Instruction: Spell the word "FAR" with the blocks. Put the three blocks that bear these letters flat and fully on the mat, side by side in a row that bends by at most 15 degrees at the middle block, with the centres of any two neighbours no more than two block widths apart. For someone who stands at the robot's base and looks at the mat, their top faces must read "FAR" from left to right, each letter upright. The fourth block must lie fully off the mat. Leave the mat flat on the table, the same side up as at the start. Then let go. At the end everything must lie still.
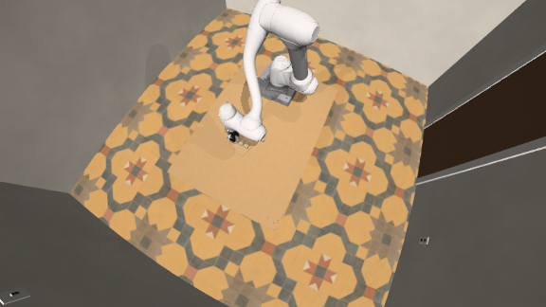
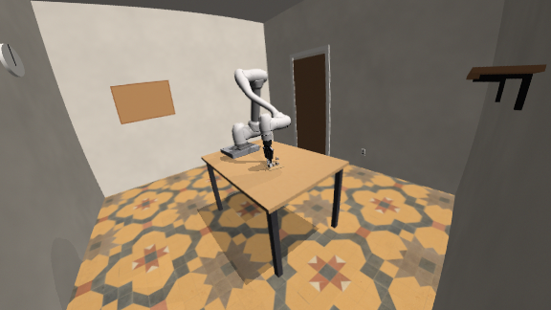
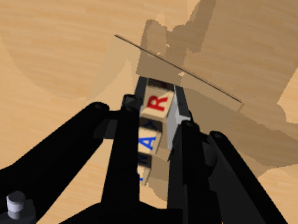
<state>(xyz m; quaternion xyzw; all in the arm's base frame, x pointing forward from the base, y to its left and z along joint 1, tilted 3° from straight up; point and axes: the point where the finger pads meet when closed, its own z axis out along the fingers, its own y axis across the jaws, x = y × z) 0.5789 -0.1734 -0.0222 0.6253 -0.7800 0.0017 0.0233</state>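
Now: the R block 3 cm below my hand. Round my hand: tan mat 1 cm ahead, 4 cm to the left, 5 cm below.
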